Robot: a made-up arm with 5 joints. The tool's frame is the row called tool.
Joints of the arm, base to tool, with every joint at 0 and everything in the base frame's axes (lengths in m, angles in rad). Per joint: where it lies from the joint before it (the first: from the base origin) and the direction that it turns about. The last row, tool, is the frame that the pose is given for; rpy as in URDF.
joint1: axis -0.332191 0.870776 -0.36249 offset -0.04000 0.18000 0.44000
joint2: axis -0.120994 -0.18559 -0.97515 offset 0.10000 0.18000 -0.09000
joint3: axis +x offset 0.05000 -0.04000 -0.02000
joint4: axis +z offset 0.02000 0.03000 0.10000
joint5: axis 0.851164 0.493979 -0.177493 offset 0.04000 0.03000 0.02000
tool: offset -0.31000 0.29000 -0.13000 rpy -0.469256 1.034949 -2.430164
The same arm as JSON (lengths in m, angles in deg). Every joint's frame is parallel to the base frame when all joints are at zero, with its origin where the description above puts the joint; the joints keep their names.
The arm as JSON. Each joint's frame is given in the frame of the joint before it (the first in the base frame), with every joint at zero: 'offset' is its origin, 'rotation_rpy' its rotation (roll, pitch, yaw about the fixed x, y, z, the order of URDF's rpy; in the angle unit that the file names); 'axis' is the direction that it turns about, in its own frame. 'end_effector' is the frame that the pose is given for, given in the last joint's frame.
{"length_unit": "m", "angle_unit": "deg", "chain": [
  {"id": "joint1", "offset": [-0.04, 0.18, 0.44], "rotation_rpy": [0.0, 0.0, 0.0], "axis": [-0.332191, 0.870776, -0.36249]},
  {"id": "joint2", "offset": [0.1, 0.18, -0.09], "rotation_rpy": [0.0, 0.0, 0.0], "axis": [-0.121006, -0.185609, -0.975145]},
  {"id": "joint3", "offset": [0.05, -0.04, -0.02], "rotation_rpy": [0.0, 0.0, 0.0], "axis": "+x"},
  {"id": "joint4", "offset": [0.02, 0.03, 0.1], "rotation_rpy": [0.0, 0.0, 0.0], "axis": "+z"},
  {"id": "joint5", "offset": [0.04, 0.03, 0.02], "rotation_rpy": [0.0, 0.0, 0.0], "axis": [0.851164, 0.493979, -0.177493]}
], "end_effector": {"offset": [-0.31, 0.29, -0.13], "rotation_rpy": [-26.89, 59.3, -139.24]}}

